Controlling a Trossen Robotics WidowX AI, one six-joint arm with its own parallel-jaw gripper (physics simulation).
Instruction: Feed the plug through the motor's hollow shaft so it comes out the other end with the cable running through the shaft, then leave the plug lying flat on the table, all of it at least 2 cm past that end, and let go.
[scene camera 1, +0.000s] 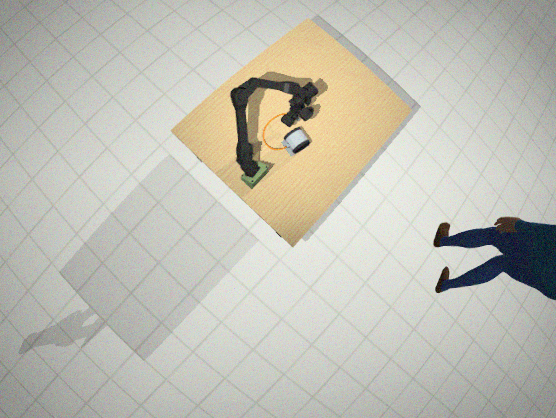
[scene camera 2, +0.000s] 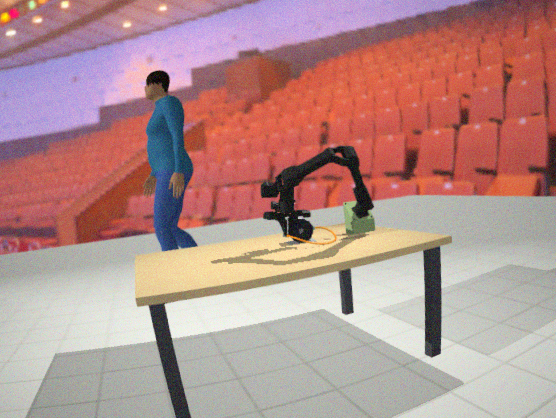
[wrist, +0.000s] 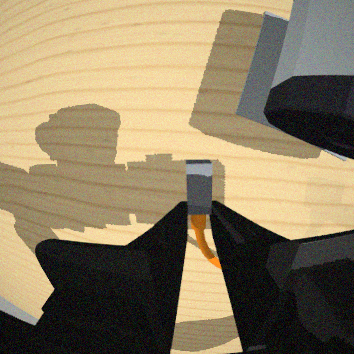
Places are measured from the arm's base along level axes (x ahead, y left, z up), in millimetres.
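Where they show: gripper, between the fingertips: (scene camera 1: 294, 117) (scene camera 2: 287, 235) (wrist: 197, 207); arm's base, origin of its link: (scene camera 1: 252, 171) (scene camera 2: 360, 211).
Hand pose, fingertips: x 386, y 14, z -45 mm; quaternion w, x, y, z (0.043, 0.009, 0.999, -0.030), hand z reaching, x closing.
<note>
Things, the pixels of their top centre, and the offset from my fingertips. Level surfaces: height alone.
- motor, centre of its top: (scene camera 2: 299, 218) (scene camera 1: 298, 137) dy -85, dx -107, dz +54 mm
- small grey plug, centre of its top: (wrist: 197, 190) dy -14, dx +0, dz +9 mm
- wooden table, height of its surface: dz -48 mm
The motor (scene camera 1: 297, 140) (scene camera 2: 302, 230) (wrist: 322, 50) is a light grey cylinder with black end rings on a grey base, lying on the table. In the wrist view it is at the upper right, its bore not visible. My gripper (wrist: 197, 207) is shut on the small grey plug (wrist: 199, 187), which points away from the fingers, above the table and apart from the motor. The fingers are too small to make out well in the scene views. The orange cable (scene camera 1: 264, 134) (scene camera 2: 334, 235) (wrist: 201, 240) leaves the plug's rear and loops round to the motor's side.
The wooden table (scene camera 1: 350, 100) (scene camera 2: 200, 280) carries the arm's green base (scene camera 1: 255, 176) (scene camera 2: 350, 220) near one edge. The arm's shadow falls across the table. A person (scene camera 1: 530, 255) (scene camera 2: 167, 145) in a teal top and blue trousers stands beyond the table.
</note>
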